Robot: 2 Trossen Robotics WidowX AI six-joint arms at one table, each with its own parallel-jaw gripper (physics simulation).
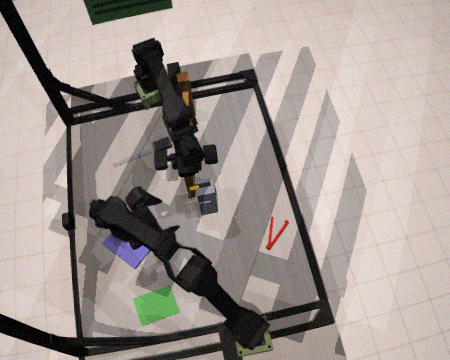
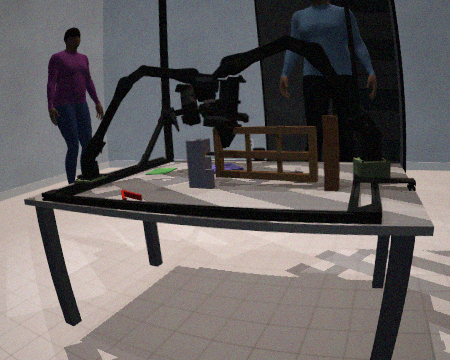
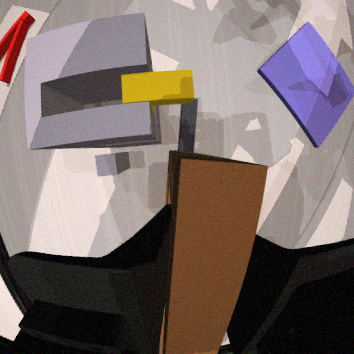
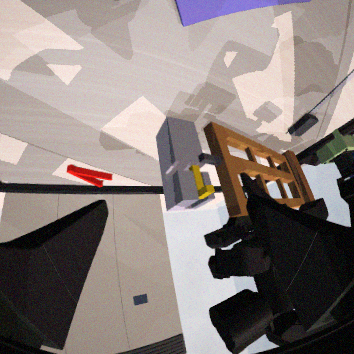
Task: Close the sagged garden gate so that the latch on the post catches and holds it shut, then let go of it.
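Pixels of known places: left gripper, fingertip midpoint: (image 2: 225,147) (image 4: 237,174); right gripper, fingertip midpoint: (image 1: 170,214) (image 2: 191,128) (image 4: 178,204); left arm's base, link origin: (image 1: 149,85) (image 2: 371,159) (image 4: 341,155); right arm's base, link origin: (image 1: 252,335) (image 2: 91,178).
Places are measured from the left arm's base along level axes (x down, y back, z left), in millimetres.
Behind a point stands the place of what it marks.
Note:
The brown gate (image 2: 297,130) @(y -238, x -96, z 63 mm) (image 3: 215,280) (image 4: 220,150) @(y -475, x -13, z -67 mm) stands upright, with a dark tab (image 3: 187,127) @(y -494, x -31, z -67 mm) (image 4: 207,158) @(y -504, x -30, z -77 mm) at its free end. My left gripper (image 1: 190,172) @(y -447, x -45, z -46 mm) (image 2: 227,137) (image 3: 185,210) @(y -447, x -45, z -46 mm) is shut on the gate's free end from above. The grey latch post (image 1: 208,202) @(y -551, x -18, z -32 mm) (image 2: 197,165) @(y -527, x -3, z 2 mm) (image 3: 115,45) @(y -532, x -76, z -45 mm) (image 4: 180,150) @(y -531, x -2, z -57 mm) has a slot; a yellow latch (image 1: 194,188) @(y -514, x -72, z -55 mm) (image 3: 157,87) @(y -510, x -72, z -54 mm) (image 4: 197,180) @(y -515, x -49, z -51 mm) crosses its mouth. The tab is outside the slot, by the latch's outer end; contact is unclear. My right gripper (image 1: 169,215) @(y -570, x -105, z -157 mm) (image 4: 178,204) @(y -570, x -105, z -157 mm) is open, apart from gate and post.
A brown hinge post (image 2: 330,152) @(y -154, x -39, z 107 mm) stands at the gate's other end. A purple plate (image 1: 131,250) @(y -547, x 55, z -312 mm) (image 3: 310,85) @(y -504, x 55, z -275 mm), a green sheet (image 1: 156,305) @(y -742, x 62, z -315 mm) and a red V-shaped piece (image 1: 270,240) @(y -731, x 48, z 85 mm) (image 3: 17,45) @(y -708, x 57, z 96 mm) lie on the table. A black frame (image 1: 282,165) @(y -520, x 49, z 260 mm) borders the area.

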